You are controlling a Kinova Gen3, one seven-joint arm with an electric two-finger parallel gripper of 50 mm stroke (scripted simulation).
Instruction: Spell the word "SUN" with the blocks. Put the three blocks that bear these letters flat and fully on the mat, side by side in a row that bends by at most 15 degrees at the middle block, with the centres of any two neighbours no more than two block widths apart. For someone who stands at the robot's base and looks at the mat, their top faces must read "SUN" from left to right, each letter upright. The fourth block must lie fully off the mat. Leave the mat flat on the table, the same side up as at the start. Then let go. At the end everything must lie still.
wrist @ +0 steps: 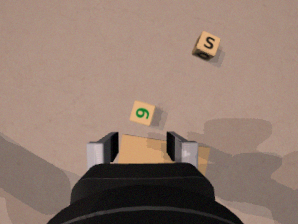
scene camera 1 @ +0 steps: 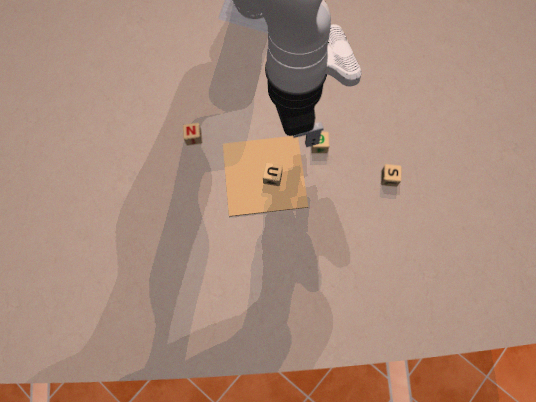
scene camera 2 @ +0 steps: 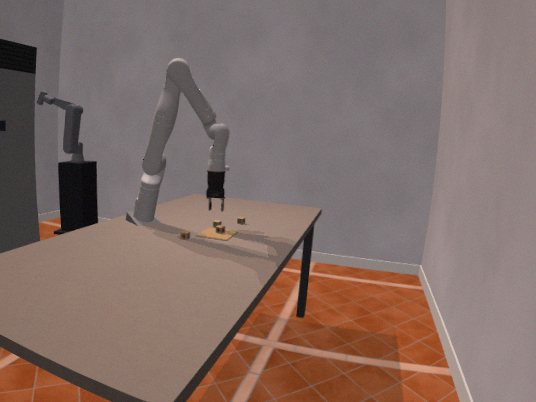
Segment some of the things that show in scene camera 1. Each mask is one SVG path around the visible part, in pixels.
The gripper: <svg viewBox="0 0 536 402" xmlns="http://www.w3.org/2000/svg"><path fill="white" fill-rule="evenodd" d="M267 80L268 94L276 106L285 134L293 136L293 138L306 135L306 147L318 145L324 127L322 122L315 123L314 107L321 98L324 83L311 94L290 96L277 91Z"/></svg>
A mat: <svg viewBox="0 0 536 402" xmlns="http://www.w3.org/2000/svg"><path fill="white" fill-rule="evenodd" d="M298 137L288 136L223 144L229 216L308 208ZM266 163L283 166L280 186L263 183Z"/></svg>
